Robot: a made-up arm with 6 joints.
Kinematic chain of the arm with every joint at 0, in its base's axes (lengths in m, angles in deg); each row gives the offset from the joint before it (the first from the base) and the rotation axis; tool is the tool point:
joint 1: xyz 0 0 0.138 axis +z
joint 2: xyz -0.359 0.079 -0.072 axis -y
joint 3: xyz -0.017 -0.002 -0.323 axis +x
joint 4: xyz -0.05 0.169 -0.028 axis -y
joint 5: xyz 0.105 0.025 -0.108 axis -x
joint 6: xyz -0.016 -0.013 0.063 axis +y
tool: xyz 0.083 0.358 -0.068
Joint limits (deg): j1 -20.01..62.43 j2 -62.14..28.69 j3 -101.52..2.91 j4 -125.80..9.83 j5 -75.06..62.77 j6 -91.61..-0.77
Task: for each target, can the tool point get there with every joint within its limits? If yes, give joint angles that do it. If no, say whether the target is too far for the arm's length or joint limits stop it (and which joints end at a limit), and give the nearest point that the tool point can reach.
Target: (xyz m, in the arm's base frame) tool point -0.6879 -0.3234 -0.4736
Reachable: yes | joints 46.32 -49.88 -24.93 -80.04 -63.56 -32.89
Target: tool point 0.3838 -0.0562 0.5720
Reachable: no: joint limits stop it (at a limit: joint 1, joint 2, joint 3, joint 5) | nearest point 0.0176 0.2430 -0.0164 | short by 0.755 m
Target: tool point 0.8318 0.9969 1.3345
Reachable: no: too far | nearest point 0.0244 0.5105 -0.0225 | short by 1.652 m
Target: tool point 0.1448 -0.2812 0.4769
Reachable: no: joint limits stop it (at a limit: joint 1, joint 2, joint 3, joint 5, joint 6) | nearest point -0.2880 -0.1079 0.0365 | short by 0.641 m
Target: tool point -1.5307 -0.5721 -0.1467
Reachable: no: too far | nearest point -1.2218 -0.4566 -0.1115 | short by 0.332 m
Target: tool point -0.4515 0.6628 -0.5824
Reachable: yes | joints -11.27 -10.97 -8.82 -50.98 11.61 -7.79
